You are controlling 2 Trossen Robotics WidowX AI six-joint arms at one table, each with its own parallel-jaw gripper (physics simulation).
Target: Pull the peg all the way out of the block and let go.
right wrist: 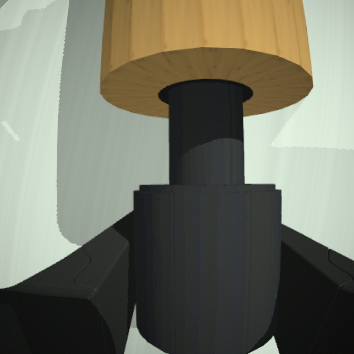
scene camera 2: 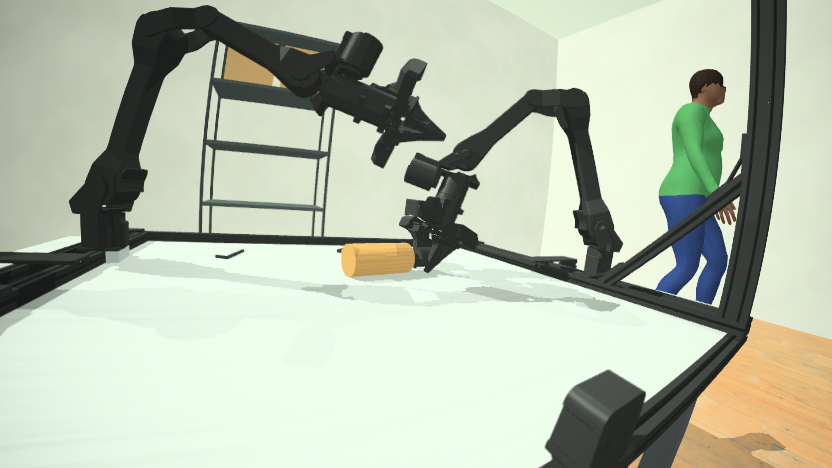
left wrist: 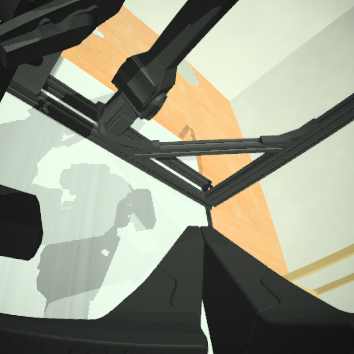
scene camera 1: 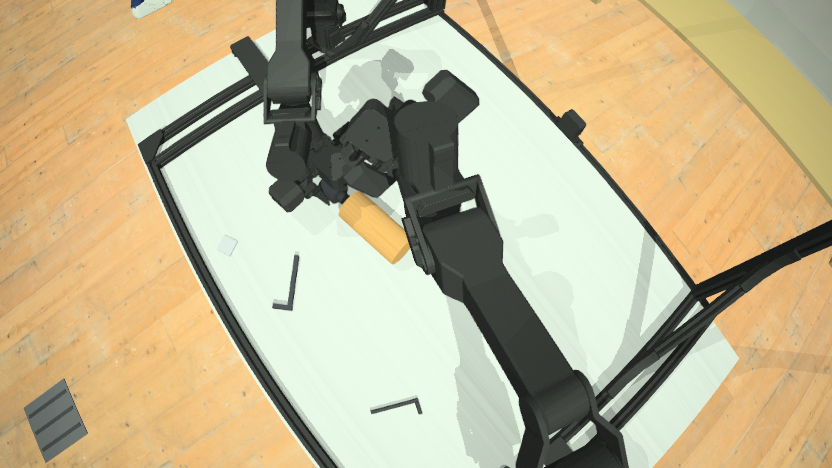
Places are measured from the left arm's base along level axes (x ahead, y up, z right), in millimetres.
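Pixels of known places: left gripper, fingertip midpoint: [scene camera 2: 445, 138] [left wrist: 197, 237] [scene camera 1: 394, 99]; right gripper, fingertip midpoint: [right wrist: 196, 222] [scene camera 2: 419, 269] [scene camera 1: 336, 197]; left arm's base at its link origin: [scene camera 2: 104, 247]; right arm's base at its link origin: [scene camera 2: 596, 275] [left wrist: 110, 120] [scene camera 1: 325, 39].
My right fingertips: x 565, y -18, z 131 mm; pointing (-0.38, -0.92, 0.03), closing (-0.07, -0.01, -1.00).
Note:
For each thing: its top centre in the pictures, then the offset to it from my right fingertips. "spot": a spot on its surface instead. Level surfaces: height alone.
- orange wooden cylinder at its top centre: [scene camera 1: 376, 220] [scene camera 2: 379, 243] dx -98, dy +55, dz +10 mm
- dark peg at its top centre: [right wrist: 216, 74] [scene camera 1: 348, 198] [scene camera 2: 407, 247] dx -36, dy +46, dz +4 mm
- small pale square at a spot on its surface: [scene camera 1: 227, 245] spot: dx +58, dy +2, dz -209 mm
- table at its surface level: dy -1 mm
The block is an orange wooden cylinder [scene camera 1: 374, 228] [scene camera 2: 378, 259] [right wrist: 207, 30] lying on its side on the white table. The dark peg [right wrist: 207, 162] has a thin shaft in the hole of the block's end and a thicker head outside it. How deep the shaft reaches is hidden. My right gripper [scene camera 2: 427, 264] [right wrist: 196, 222] is shut on the peg's head, one finger on each side, close to the block's end. My left gripper [scene camera 2: 443, 136] [left wrist: 197, 237] is shut with its tips together and empty, above the right gripper. In scene camera 1 the left arm hides part of the scene.
Two thin dark L-shaped pieces [scene camera 1: 293, 282] [scene camera 1: 395, 405] and a small pale square [scene camera 1: 227, 245] lie on the table [scene camera 1: 349, 337]. A black frame [scene camera 1: 215, 291] edges the table. The left arm reaches across close above the right gripper's wrist.

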